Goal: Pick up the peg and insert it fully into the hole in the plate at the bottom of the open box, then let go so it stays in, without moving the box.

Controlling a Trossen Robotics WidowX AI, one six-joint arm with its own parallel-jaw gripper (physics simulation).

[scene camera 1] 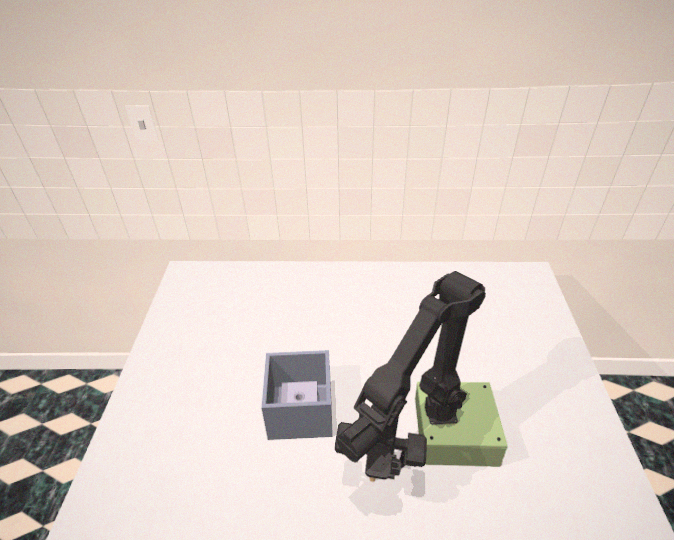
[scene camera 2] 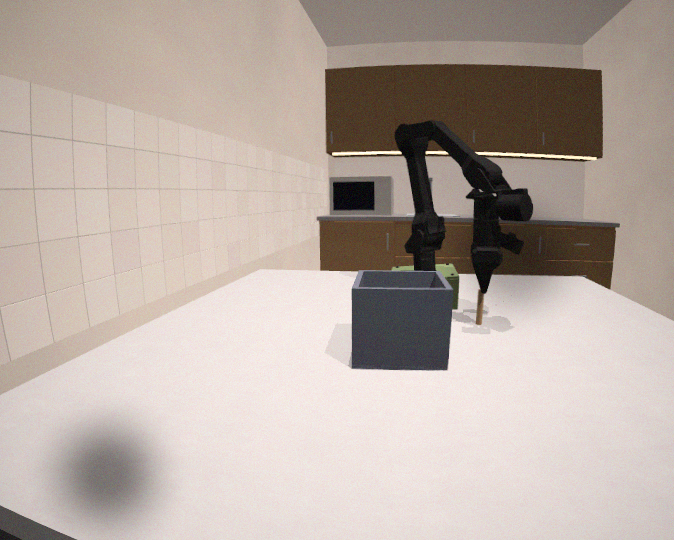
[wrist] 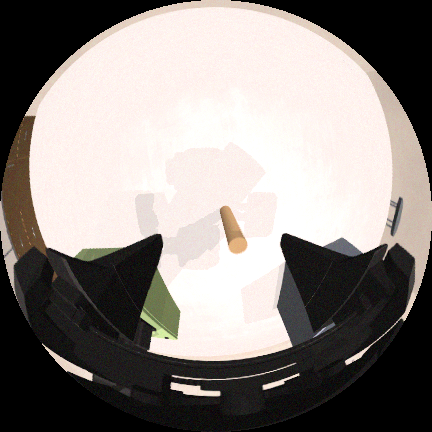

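The wooden peg stands upright on the white table. In the first scene view its tip shows under the gripper, and the rest is hidden. My gripper is open and empty, pointing down, with its fingertips at about the height of the peg's top. In the wrist view the peg appears between the two wide-apart fingertips, nearer the right one. The open grey-blue box stands left of the gripper in the first scene view. Inside it lies the light plate with a round hole.
The green base block carries the arm at the right in the first scene view. The white table reaches to a tiled wall behind. Brown cabinets hang far behind in the second scene view.
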